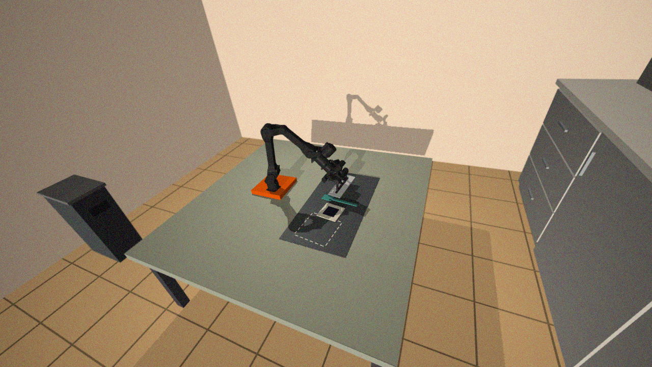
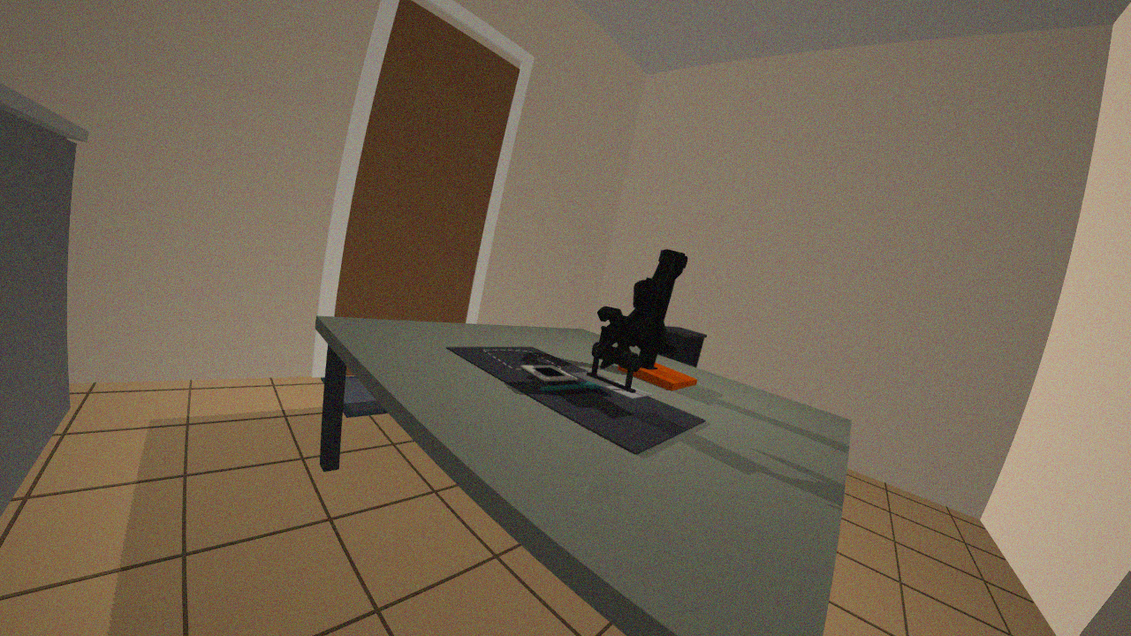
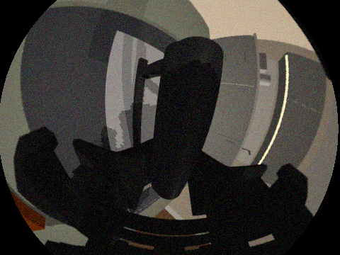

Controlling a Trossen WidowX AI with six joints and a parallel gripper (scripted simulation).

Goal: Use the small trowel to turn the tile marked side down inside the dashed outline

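My gripper tip is now 3 cm past the teal trowel, 6 cm to the left of it and 8 cm above it. From my gripper tip the other things lie so: dark mat 1 cm behind, 10 cm to the right, 11 cm below; tile 1 cm behind, 16 cm to the right, 8 cm below.
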